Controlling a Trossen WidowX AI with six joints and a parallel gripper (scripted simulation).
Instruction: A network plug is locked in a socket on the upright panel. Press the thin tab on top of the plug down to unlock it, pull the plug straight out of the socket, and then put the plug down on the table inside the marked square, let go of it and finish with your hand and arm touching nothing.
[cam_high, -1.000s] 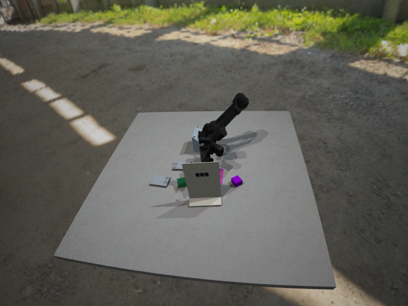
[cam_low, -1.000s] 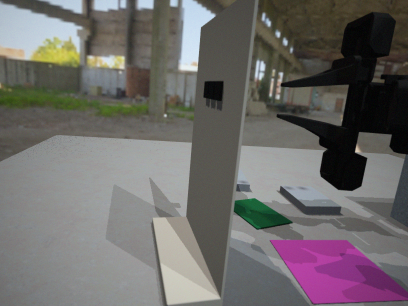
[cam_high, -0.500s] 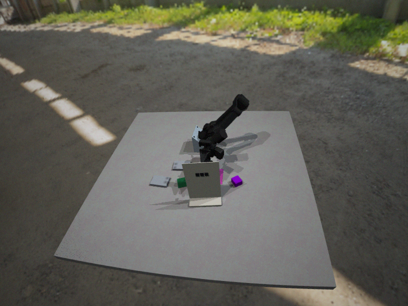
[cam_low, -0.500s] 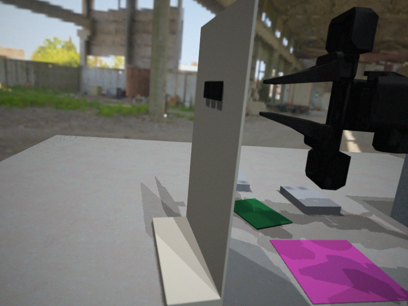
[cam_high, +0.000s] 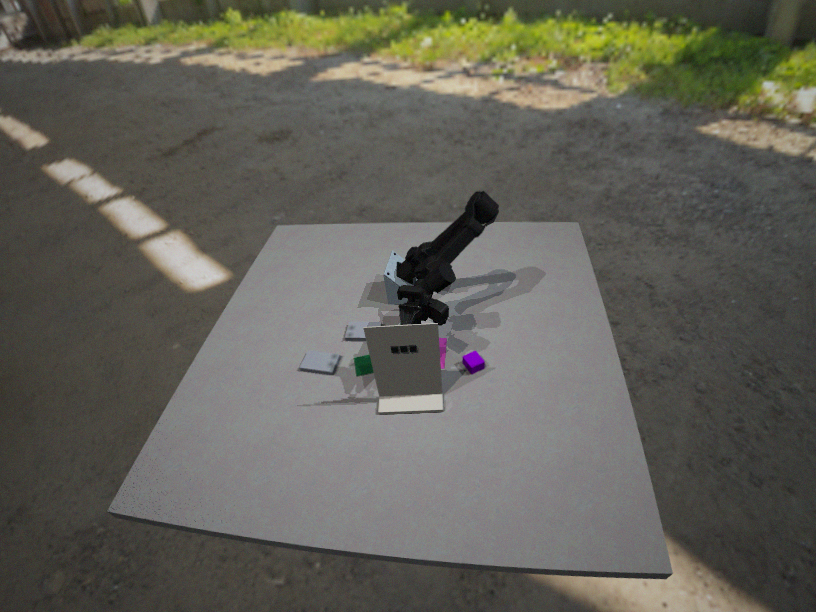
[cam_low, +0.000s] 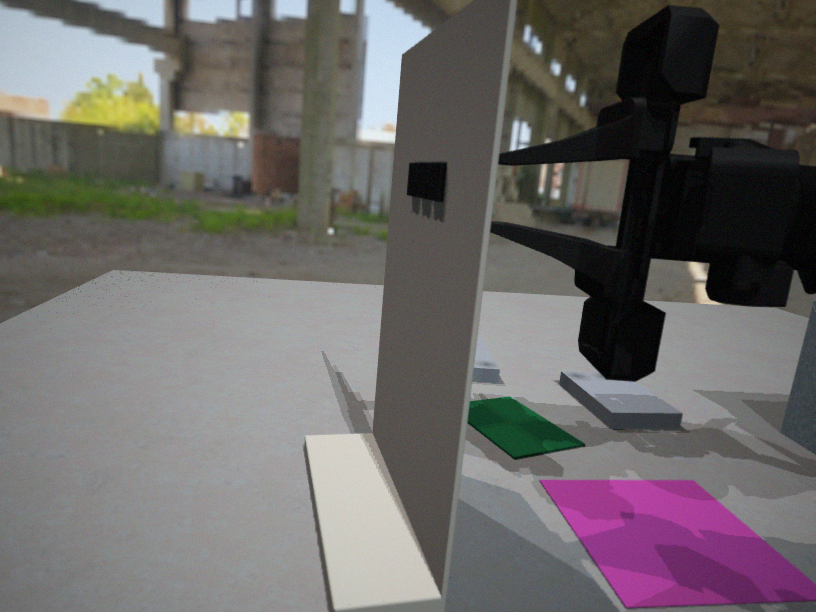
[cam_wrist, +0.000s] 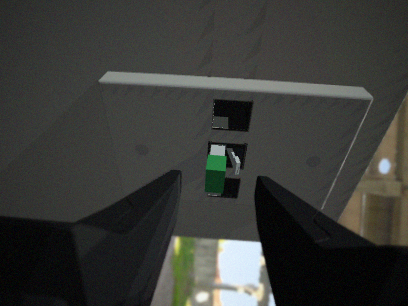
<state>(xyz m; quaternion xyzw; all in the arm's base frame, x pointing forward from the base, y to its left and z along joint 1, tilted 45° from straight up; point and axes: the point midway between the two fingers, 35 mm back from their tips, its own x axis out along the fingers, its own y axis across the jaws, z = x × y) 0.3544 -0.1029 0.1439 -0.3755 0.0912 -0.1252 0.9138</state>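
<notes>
My gripper tip is 20 mm short of the network plug. The rest, counted from my gripper tip: magenta square (130 mm behind, 40 mm to the left, 200 mm below); upright panel (40 mm ahead, 70 mm below).
</notes>
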